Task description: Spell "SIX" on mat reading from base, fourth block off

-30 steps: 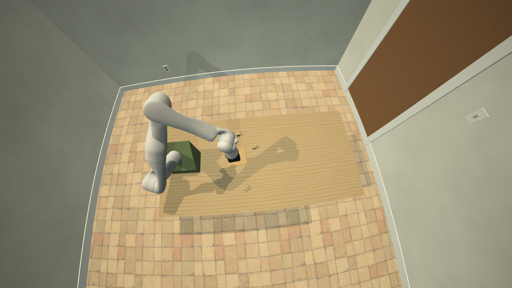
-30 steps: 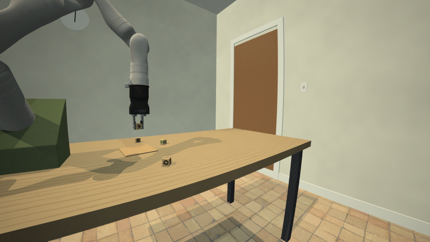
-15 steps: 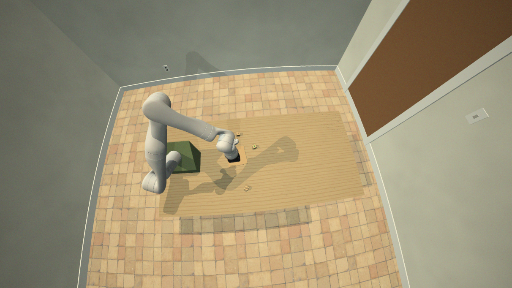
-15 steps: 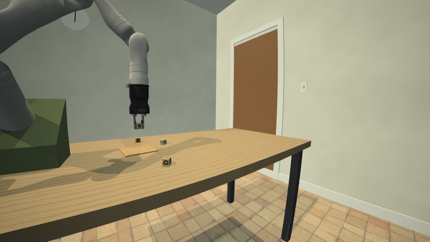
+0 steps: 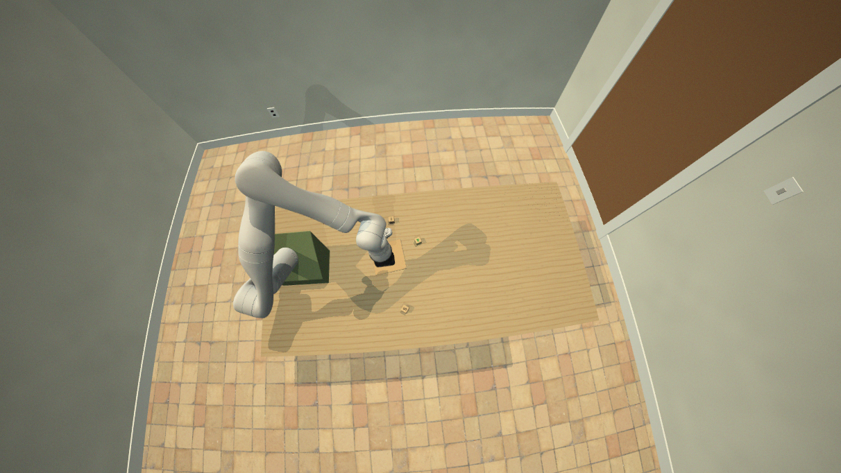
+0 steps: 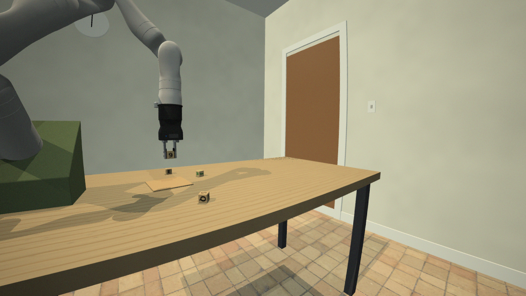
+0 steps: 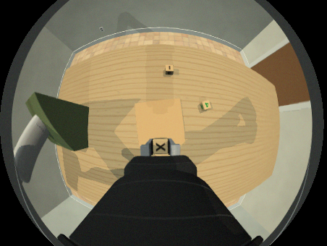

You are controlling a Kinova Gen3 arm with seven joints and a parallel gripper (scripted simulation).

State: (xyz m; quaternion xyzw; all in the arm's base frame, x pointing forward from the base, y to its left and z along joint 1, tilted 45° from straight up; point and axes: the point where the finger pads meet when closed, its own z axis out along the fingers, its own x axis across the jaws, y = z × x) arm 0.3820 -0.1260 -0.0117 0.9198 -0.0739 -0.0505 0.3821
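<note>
My gripper is now 4 cm to the right of the tan mat and 12 cm above it. From my hand the other things lie so: tan block 3 cm ahead, 20 cm to the right, 11 cm below.
</note>
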